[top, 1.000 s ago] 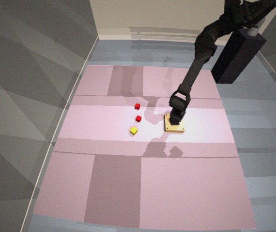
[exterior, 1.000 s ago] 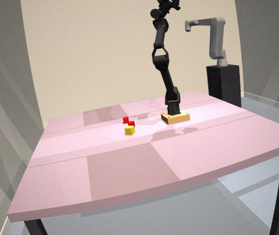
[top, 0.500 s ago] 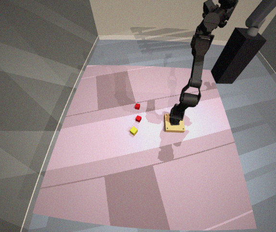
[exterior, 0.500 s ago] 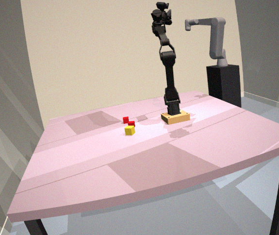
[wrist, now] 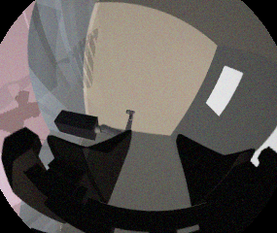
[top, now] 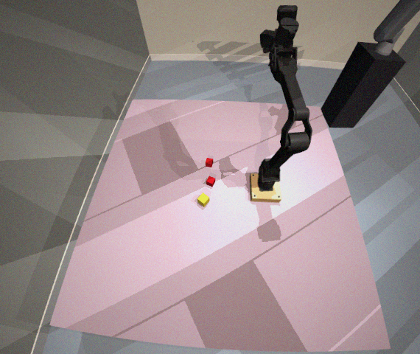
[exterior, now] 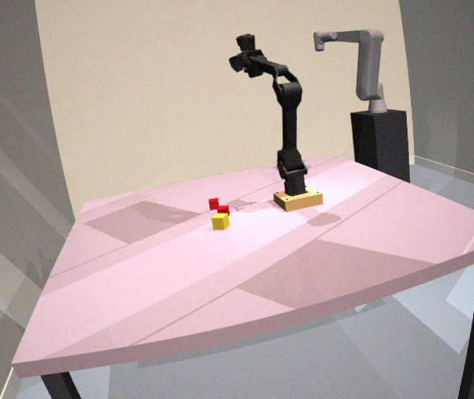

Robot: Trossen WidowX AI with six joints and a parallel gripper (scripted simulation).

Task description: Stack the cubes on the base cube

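Right now the yellow base cube is 350 mm ahead of my gripper tip, 480 mm to the left of it and 540 mm below it.
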